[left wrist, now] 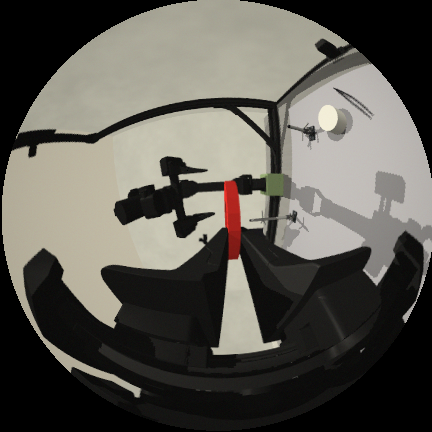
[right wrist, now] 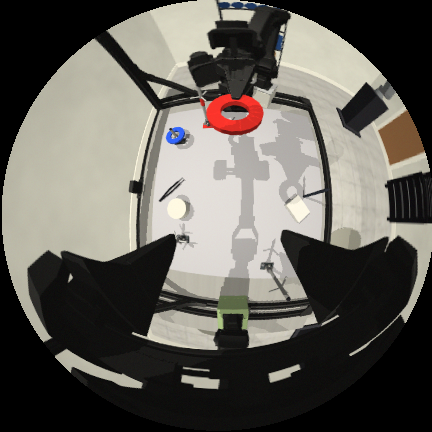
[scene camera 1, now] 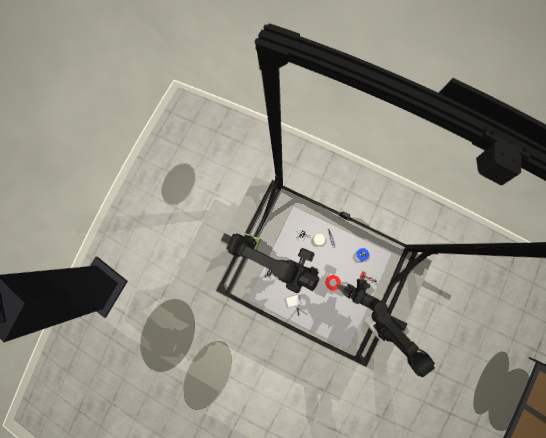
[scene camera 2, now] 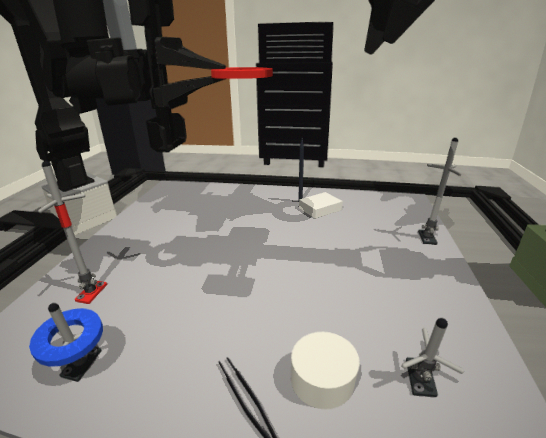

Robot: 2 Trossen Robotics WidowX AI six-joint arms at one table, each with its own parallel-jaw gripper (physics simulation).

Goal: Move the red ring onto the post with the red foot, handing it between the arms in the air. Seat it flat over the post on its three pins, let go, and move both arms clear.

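Places are measured from the left arm's base along level axes (x ahead, y left, z up), in metres.
Pixels of known places: left gripper, between the fingertips: [left wrist: 232, 232] [right wrist: 235, 101] [scene camera 1: 336, 285] [scene camera 2: 225, 72]; right gripper, between the fingertips: [left wrist: 210, 191] [right wrist: 229, 237] [scene camera 2: 376, 48]; left arm's base, origin of its link: [right wrist: 262, 84] [scene camera 1: 380, 326] [scene camera 2: 73, 183]; right arm's base, origin of its link: [left wrist: 262, 183] [right wrist: 232, 320].
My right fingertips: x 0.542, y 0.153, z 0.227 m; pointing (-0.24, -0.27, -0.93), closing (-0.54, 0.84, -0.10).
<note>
Ahead of a thing's pixels: the offset from my right fingertips to its top centre. "pt": to the spot under its first point.
The red ring @(dx -0.132, dy -0.068, dz -0.020 m) [scene camera 1: 327, 284] [scene camera 2: 242, 73] [left wrist: 232, 220] [right wrist: 235, 127] is in the air, level, high above the table. My left gripper [scene camera 2: 221, 73] [left wrist: 232, 232] is shut on one side of its rim. My right gripper [left wrist: 210, 191] [right wrist: 229, 237] is open and empty, apart from the ring; in scene camera 2 part of it shows at the top right. The post with the red foot @(pt dx -0.271, dy -0.258, dz -0.217 m) [scene camera 2: 73, 245] stands at the left in scene camera 2, with a red band and side pins; its red foot [scene camera 1: 363, 275] [scene camera 2: 91, 292] [right wrist: 206, 126] is on the table, below and left of the ring.
A blue ring @(dx -0.165, dy -0.321, dz -0.249 m) [scene camera 2: 40, 347] [right wrist: 170, 136] sits on a post near the red-footed one. A cream cylinder @(dx +0.052, dy -0.171, dz -0.265 m) [scene camera 2: 325, 370] [right wrist: 177, 208], black tweezers [scene camera 2: 248, 397], a white block @(dx -0.147, dy +0.164, dz -0.280 m) [scene camera 2: 321, 205] and black-footed posts @(pt dx +0.071, dy +0.180, dz -0.199 m) [scene camera 2: 442, 185] @(pt dx +0.137, dy -0.120, dz -0.240 m) [scene camera 2: 435, 345] are also on the table.
</note>
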